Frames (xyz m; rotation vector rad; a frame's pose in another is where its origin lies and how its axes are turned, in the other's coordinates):
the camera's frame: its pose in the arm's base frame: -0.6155 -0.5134 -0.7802 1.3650 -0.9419 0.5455
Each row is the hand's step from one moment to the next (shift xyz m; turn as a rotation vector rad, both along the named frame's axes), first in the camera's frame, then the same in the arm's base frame.
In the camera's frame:
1: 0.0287 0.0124 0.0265 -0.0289 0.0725 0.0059
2: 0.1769 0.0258 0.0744 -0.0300 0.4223 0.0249
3: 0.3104 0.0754 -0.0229 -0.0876 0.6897 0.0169
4: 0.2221 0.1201 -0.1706 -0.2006 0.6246 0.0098
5: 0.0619 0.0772 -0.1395 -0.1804 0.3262 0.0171
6: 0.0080 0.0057 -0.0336 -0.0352 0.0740 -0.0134
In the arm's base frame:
1: -0.0008 -0.0290 0.0290 -0.0754 0.0119 0.0175
2: 0.0573 -0.1009 0.1551 -0.3615 0.0523 0.2155
3: 0.1138 -0.0234 0.2984 -0.6056 0.1157 0.3218
4: 0.0660 0.1436 0.2606 -0.6130 0.1328 0.1926
5: 0.0058 0.1363 0.1031 -0.3642 0.0720 0.0380
6: 0.0080 0.0320 0.0118 -0.0753 0.0320 0.0143

